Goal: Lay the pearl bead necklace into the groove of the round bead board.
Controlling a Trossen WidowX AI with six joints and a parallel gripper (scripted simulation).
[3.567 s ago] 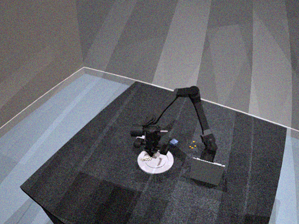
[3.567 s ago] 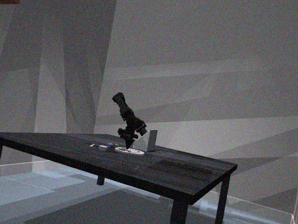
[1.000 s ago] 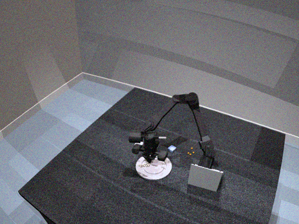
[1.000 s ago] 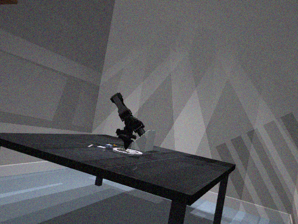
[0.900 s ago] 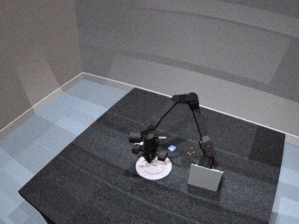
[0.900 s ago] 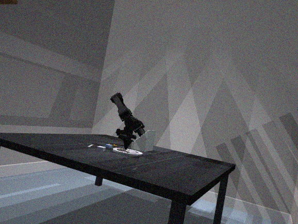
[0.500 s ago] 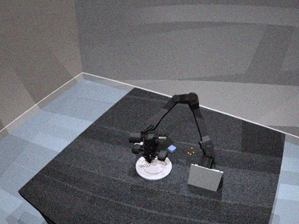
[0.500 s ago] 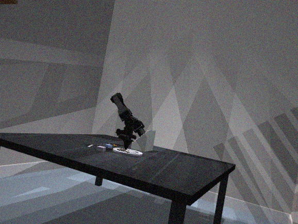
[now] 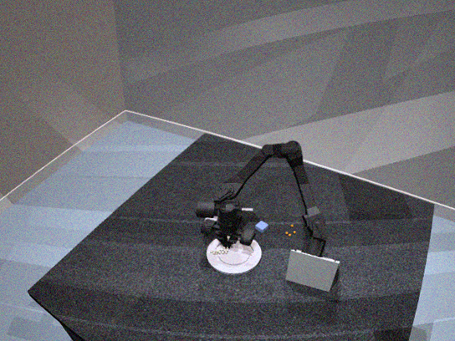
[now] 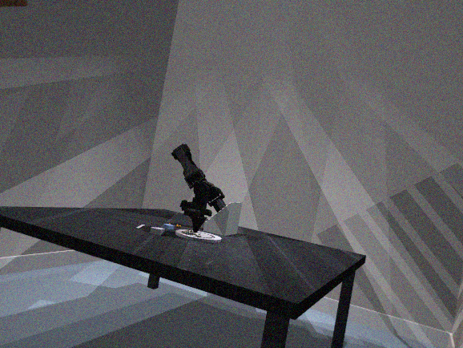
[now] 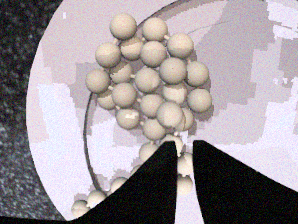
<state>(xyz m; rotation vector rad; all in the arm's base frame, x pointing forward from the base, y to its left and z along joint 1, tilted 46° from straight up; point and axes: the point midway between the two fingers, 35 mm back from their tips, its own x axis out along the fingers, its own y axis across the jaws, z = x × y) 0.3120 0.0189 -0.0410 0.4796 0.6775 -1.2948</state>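
Right now my gripper tip is 3 cm past the round white bead board and 1 cm above it. Also, from my gripper tip: small white block: 14 cm ahead, 9 cm to the right, 1 cm below; small blue cube: 5 cm behind, 17 cm to the right, 1 cm below; thin white stick: 9 cm ahead, 22 cm to the right, 2 cm below.
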